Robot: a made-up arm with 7 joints. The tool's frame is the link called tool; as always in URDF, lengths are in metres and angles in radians.
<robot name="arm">
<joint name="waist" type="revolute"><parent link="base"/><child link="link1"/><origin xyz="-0.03 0 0.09" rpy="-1.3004 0.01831 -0.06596"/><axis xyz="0 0 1"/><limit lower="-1.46" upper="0.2"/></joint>
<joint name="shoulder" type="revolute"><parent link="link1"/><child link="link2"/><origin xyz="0.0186 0.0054 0.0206" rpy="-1.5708 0 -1.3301"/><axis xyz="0 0 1"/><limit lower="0.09" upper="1.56"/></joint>
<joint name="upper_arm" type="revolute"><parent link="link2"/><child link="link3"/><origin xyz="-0.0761 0.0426 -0.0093" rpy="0.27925 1.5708 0"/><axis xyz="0 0 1"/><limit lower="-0.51" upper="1.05"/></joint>
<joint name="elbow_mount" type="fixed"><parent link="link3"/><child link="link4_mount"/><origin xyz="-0.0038 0.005 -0.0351" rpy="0 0 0"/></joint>
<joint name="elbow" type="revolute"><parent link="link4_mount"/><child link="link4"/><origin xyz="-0.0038 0.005 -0.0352" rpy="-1.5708 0 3.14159"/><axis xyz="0 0 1"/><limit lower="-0.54" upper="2.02"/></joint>
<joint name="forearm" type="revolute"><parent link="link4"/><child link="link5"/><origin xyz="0.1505 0.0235 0.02" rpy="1.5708 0 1.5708"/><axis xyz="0 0 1"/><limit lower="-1.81" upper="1.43"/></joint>
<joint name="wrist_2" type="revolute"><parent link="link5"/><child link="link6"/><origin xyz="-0.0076 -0.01 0.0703" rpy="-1.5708 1.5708 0"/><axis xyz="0 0 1"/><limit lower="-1.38" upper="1.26"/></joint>
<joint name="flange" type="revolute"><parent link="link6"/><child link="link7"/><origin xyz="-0.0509 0.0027 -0.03" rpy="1.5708 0 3.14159"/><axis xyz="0 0 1"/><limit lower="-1.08" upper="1.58"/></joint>
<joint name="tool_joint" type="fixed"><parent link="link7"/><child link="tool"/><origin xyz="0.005 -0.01 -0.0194" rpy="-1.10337 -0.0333 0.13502"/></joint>
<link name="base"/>
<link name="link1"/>
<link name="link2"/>
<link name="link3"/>
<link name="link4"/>
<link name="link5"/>
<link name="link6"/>
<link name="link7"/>
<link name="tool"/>
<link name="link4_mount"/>
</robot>
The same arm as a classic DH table. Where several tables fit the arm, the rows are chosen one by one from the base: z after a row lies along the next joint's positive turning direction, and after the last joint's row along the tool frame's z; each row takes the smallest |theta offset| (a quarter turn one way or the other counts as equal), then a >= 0, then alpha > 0; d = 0 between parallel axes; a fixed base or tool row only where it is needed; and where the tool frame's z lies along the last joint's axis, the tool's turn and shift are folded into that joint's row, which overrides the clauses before.
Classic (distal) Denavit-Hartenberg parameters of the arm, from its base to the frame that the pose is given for. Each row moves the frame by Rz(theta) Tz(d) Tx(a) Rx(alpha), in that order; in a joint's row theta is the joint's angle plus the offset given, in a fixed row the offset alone. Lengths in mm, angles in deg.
base (fixed): a -29.9  alpha -74.51  d 90.6  theta offset -4.07
waist: a -0.8  alpha -90  d 18.4  theta offset -75.12
shoulder: a 20  alpha 90  d 10.1  theta offset 74
upper_arm: a 7.6  alpha -90  d -155.2  theta offset 90
elbow: a 23.5  alpha 90  d 10  theta offset 90
forearm: a -7.6  alpha -90  d 220.8  theta offset 0
wrist_2: a 50.9  alpha 90  d -40  theta offset -90
flange: a 3.4  alpha -63.24  d -11.3  theta offset 8.7
tool (fixed): a 0  alpha 0  d -11.9  theta offset -2.14
Joint limits (deg, base to tool): -83.65..11.46 5.16..89.38 -29.22..60.16 -30.94..115.74 -103.71..81.93 -79.07..72.19 -61.88..90.53

